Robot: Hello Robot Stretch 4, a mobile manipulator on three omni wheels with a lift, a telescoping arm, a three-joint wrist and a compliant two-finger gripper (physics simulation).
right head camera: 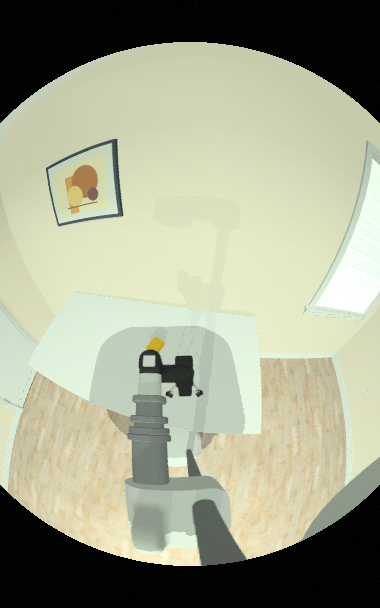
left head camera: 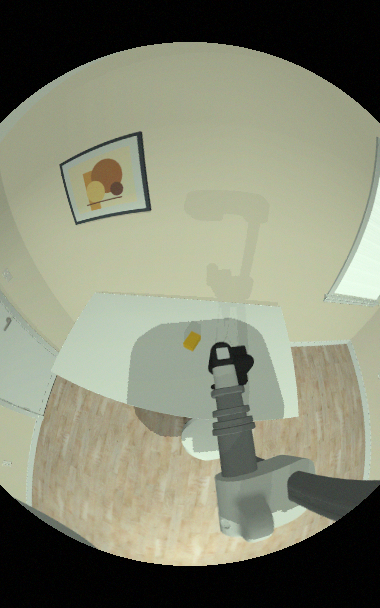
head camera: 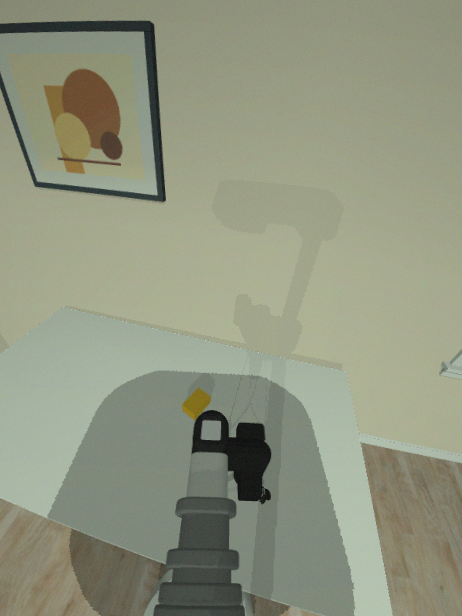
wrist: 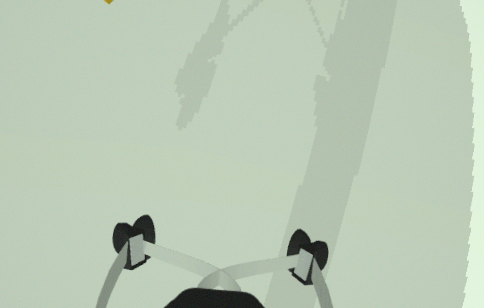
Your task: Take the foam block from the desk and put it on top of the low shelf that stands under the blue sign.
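Pixels of known places: gripper, fingertip midpoint: (wrist: 221, 240); robot's base, link origin: (right head camera: 175, 441) (left head camera: 206, 434).
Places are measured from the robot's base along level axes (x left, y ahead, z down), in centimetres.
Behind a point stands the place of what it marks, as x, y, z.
Note:
The yellow foam block (head camera: 196, 403) @(6.0, 54.6, -73.8) (left head camera: 192, 341) @(5.8, 54.1, -73.8) (right head camera: 155, 344) @(5.5, 55.5, -73.8) lies on the white desk (head camera: 125, 345) @(43.1, 84.4, -69.3) (left head camera: 100, 340) @(65.3, 60.5, -69.3) (right head camera: 75, 325) @(67.7, 71.8, -69.3), toward its back edge. In the wrist view a corner of the foam block (wrist: 109, 1) @(6.2, 50.6, -69.6) shows at the top edge, left of centre. My gripper (right head camera: 184, 393) @(-8.7, 27.2, -74.0) (wrist: 221, 240) @(-8.7, 27.2, -74.0) is open and empty, pointing down above the desk. In the right head view it is to the right of the block and nearer the desk's front edge. In the head view the wrist partly hides its fingers. The low shelf and blue sign do not show.
A wall with a framed picture (head camera: 159, 110) @(22.2, 99.6, -157.5) (left head camera: 146, 170) @(21.9, 99.8, -153.4) (right head camera: 119, 180) @(22.0, 99.8, -151.4) rises behind the desk. A window (left head camera: 367, 260) @(-131.5, 69.0, -119.4) (right head camera: 345, 280) @(-128.0, 69.7, -110.6) is at the right. A door (left head camera: 20, 365) @(175.8, 39.3, -51.8) is at the left. Wood floor (head camera: 415, 525) @(-113.0, 31.1, 2.7) lies right of the desk.

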